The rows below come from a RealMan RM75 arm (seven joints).
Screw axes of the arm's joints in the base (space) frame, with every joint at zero. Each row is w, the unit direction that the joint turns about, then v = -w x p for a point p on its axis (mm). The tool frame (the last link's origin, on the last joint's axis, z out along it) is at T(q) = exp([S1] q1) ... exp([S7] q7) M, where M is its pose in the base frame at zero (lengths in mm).
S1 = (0, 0, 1, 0, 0, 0)
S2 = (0, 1, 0, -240.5, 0, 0)
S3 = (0, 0, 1, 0, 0, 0)
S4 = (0, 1, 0, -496.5, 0, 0)
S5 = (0, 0, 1, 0, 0, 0)
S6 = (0, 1, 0, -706.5, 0, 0)
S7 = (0, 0, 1, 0, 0, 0)
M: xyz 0 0 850.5 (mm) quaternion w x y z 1 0 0 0
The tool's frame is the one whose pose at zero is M.
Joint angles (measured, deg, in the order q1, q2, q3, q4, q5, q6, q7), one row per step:
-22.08, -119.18, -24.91, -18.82, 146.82, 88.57, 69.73
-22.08, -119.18, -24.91, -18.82, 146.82, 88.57, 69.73
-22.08, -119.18, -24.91, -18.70, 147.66, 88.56, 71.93
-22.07, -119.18, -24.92, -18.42, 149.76, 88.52, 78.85
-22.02, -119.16, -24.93, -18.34, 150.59, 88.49, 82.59
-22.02, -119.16, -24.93, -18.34, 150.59, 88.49, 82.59
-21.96, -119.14, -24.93, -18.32, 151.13, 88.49, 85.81
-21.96, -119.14, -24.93, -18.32, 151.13, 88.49, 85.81
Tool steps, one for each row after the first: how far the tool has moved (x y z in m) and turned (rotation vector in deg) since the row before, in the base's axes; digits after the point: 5 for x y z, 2 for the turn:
0.00000, 0.00000, 0.00000, 0.00, 0.00, 0.00
0.00012, -0.00145, -0.00126, 1.15, 1.75, -1.25
0.00021, -0.00370, -0.00315, 3.95, 5.09, -3.68
-0.00015, -0.00161, -0.00116, 2.33, 2.53, -1.81
0.00000, 0.00000, 0.00000, 0.00, 0.00, 0.00
-0.00010, -0.00120, -0.00071, 2.11, 2.03, -1.48
0.00000, 0.00000, 0.00000, 0.00, 0.00, 0.00

